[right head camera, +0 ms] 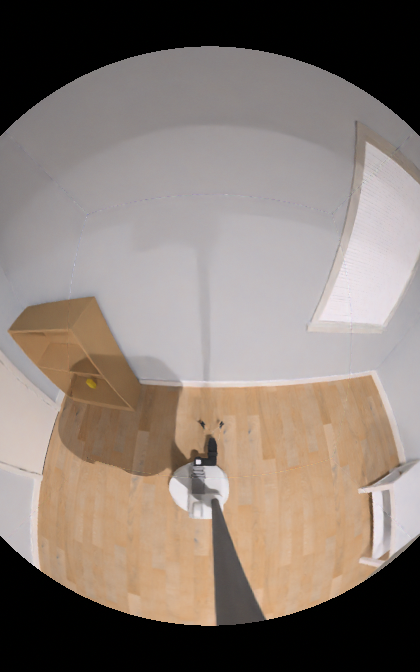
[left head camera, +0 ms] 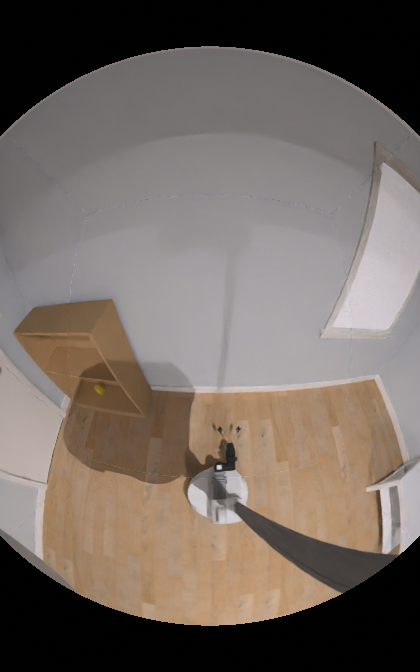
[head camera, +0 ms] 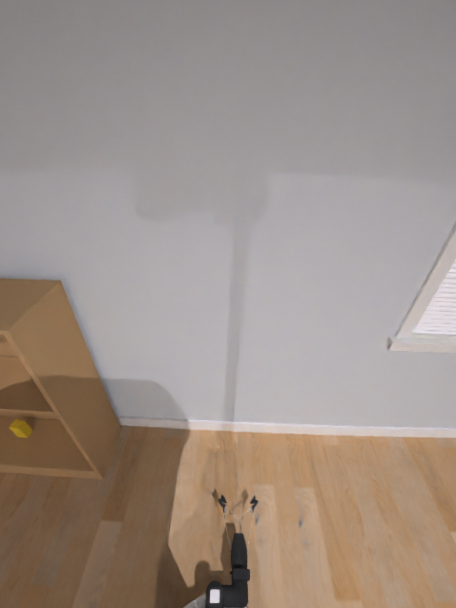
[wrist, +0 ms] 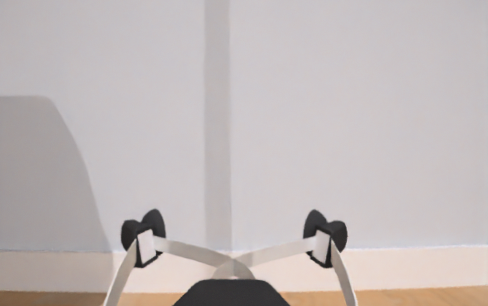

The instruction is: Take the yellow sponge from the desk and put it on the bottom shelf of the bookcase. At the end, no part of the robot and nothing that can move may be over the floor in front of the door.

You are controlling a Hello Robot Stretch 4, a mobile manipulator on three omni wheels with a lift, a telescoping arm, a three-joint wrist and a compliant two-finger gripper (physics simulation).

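Frame: origin at the robot's base, x ahead, y left, z up, level; millimetres.
Seen in the pictures: gripper, fingertip midpoint: [left head camera: 228, 425] [head camera: 238, 495] [wrist: 235, 228].
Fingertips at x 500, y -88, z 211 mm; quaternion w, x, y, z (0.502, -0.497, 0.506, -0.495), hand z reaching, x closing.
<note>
Offsets run from my fingertips to a thing's middle. "spot": to the spot under its first point.
The yellow sponge {1196 mm left, 297 mm ahead, 89 mm down} [head camera: 21, 428] [left head camera: 99, 388] [right head camera: 91, 383] stands on the bottom shelf of the brown bookcase {spot: 700 mm left, 306 mm ahead, 493 mm up} [head camera: 75, 360] [left head camera: 117, 350] [right head camera: 102, 345], at the left of the head views. My gripper [head camera: 239, 502] [left head camera: 229, 429] [right head camera: 212, 424] [wrist: 235, 228] is open and empty, apart from the bookcase to its right, and faces the wall. In the wrist view nothing is between its fingertips. The door [left head camera: 25, 430] [right head camera: 22, 425] shows at the left edge of both side head views, beyond the bookcase.
My round white base [left head camera: 197, 495] [right head camera: 178, 487] stands on the wood floor, to the right of the bookcase. A white piece of furniture {spot: 1332 mm right, 855 mm back, 150 mm up} [left head camera: 395, 480] [right head camera: 387, 485], perhaps the desk, stands at the right edge. A window {spot: 904 mm right, 405 mm ahead, 1179 mm up} [left head camera: 380, 260] [right head camera: 367, 240] is in the wall above it.
</note>
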